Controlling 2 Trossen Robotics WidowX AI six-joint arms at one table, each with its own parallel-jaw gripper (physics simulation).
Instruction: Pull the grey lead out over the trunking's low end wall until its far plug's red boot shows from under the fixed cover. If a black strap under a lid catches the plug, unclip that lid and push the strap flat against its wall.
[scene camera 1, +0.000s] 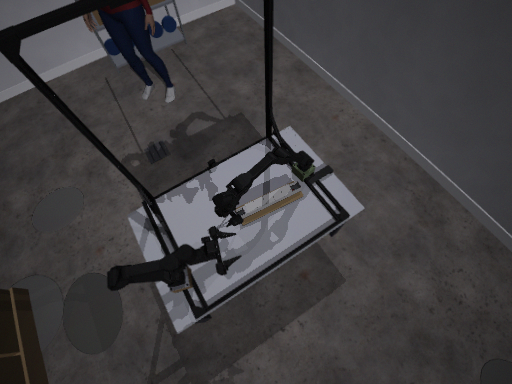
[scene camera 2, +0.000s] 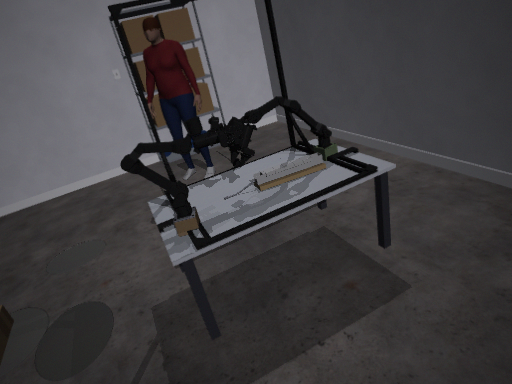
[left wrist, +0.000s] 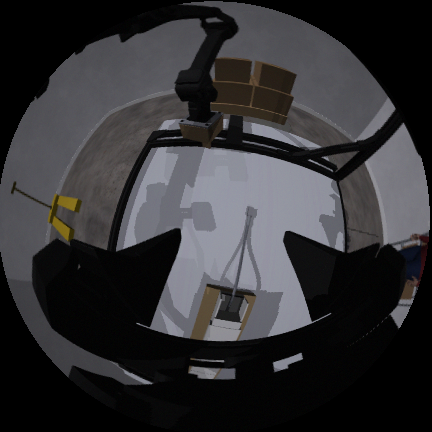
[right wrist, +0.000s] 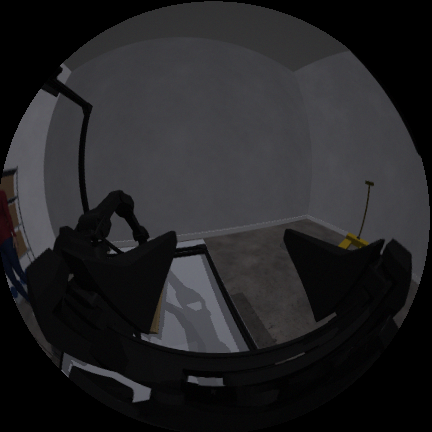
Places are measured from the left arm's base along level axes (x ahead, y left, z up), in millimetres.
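Where they show: left gripper, fingertip midpoint: (scene camera 1: 221, 220) (scene camera 2: 235, 165) (left wrist: 234, 235); right gripper, fingertip midpoint: (scene camera 1: 238, 244) (scene camera 2: 241, 129) (right wrist: 232, 235); left arm's base at its link origin: (scene camera 1: 304, 166) (scene camera 2: 324, 145); right arm's base at its link origin: (scene camera 1: 178, 278) (scene camera 2: 184, 213) (left wrist: 200, 115).
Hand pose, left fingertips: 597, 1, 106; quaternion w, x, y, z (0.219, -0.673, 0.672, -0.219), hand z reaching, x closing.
Observation:
Things, the pixels of their top centre, and the offset from my left fingertips, as dx, dy, dz. "pt": a spot on its surface instead. Level surfaces: height alone.
- trunking at its top centre: (left wrist: 205, 368) (scene camera 2: 287, 163) (scene camera 1: 269, 198) -296, +26, -103
- grey lead at a spot on its surface: (left wrist: 241, 260) pt -33, -36, -155
- small grey plug at its top centre: (left wrist: 250, 210) +79, -60, -172
- white table at its surface level: dz -180
The trunking (scene camera 1: 272, 209) (scene camera 2: 292, 174) (left wrist: 202, 317) has tan sides and white lids on top. The grey lead (scene camera 2: 240, 191) (left wrist: 242, 260) comes out over its near end in the left wrist view and runs along the table to a small grey plug (left wrist: 251, 212). My left gripper (left wrist: 234, 235) is open above the lead and that end, with nothing between its fingers. My right gripper (scene camera 1: 237, 245) (right wrist: 232, 235) is open and empty, raised over the table at the lower left of the trunking in scene camera 1. No red boot or black strap can be made out; the far part of the trunking is hidden in the left wrist view.
The white table (scene camera 1: 177, 220) (scene camera 2: 215, 225) (left wrist: 290, 180) has black frame rails along its edges and upright posts at the back. My two arms come near each other around the trunking's lead end. A person (scene camera 1: 132, 40) (scene camera 2: 170, 75) stands behind the table.

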